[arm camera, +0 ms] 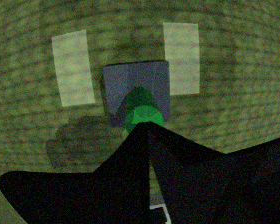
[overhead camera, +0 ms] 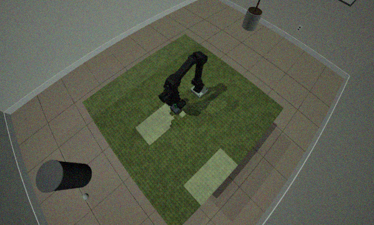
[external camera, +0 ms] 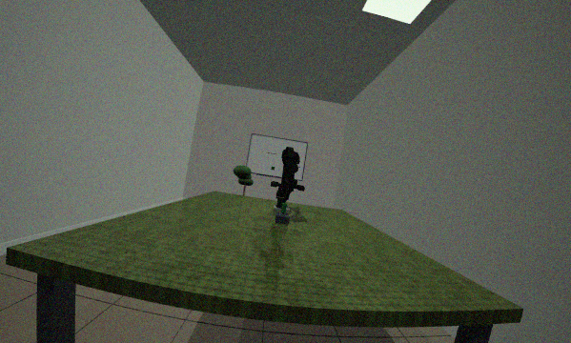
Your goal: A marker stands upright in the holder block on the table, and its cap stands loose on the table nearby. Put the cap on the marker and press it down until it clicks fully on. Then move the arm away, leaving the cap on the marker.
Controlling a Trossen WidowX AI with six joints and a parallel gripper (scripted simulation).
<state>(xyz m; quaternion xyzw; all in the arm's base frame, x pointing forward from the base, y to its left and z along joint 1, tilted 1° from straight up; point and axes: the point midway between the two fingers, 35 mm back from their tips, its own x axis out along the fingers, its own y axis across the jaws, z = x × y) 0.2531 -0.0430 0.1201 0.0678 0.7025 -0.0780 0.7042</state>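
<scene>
The block lies 100 mm below my gripper tip. Also, from my gripper tip: green cap: 40 mm below.
</scene>
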